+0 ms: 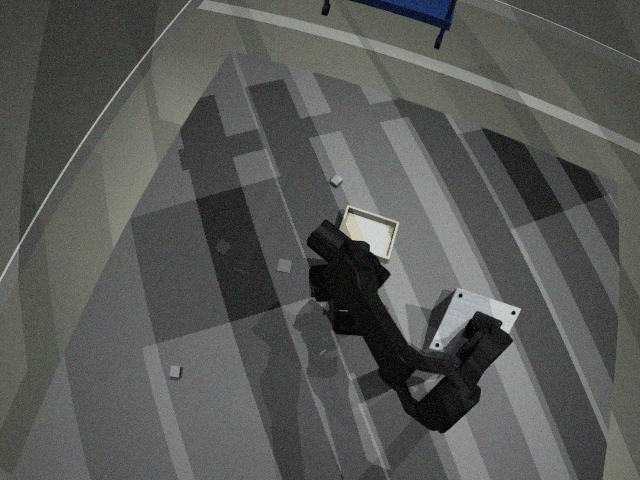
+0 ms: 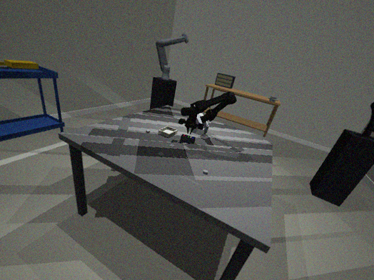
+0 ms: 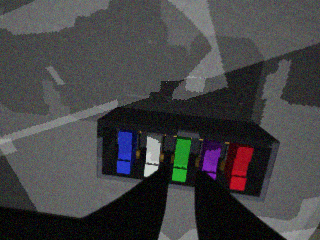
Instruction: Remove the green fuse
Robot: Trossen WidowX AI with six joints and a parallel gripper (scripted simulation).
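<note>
The green fuse is 40 mm below my gripper tip. Also, from my gripper tip: cream tray (10 mm ahead, 180 mm to the right, 60 mm below).
</note>
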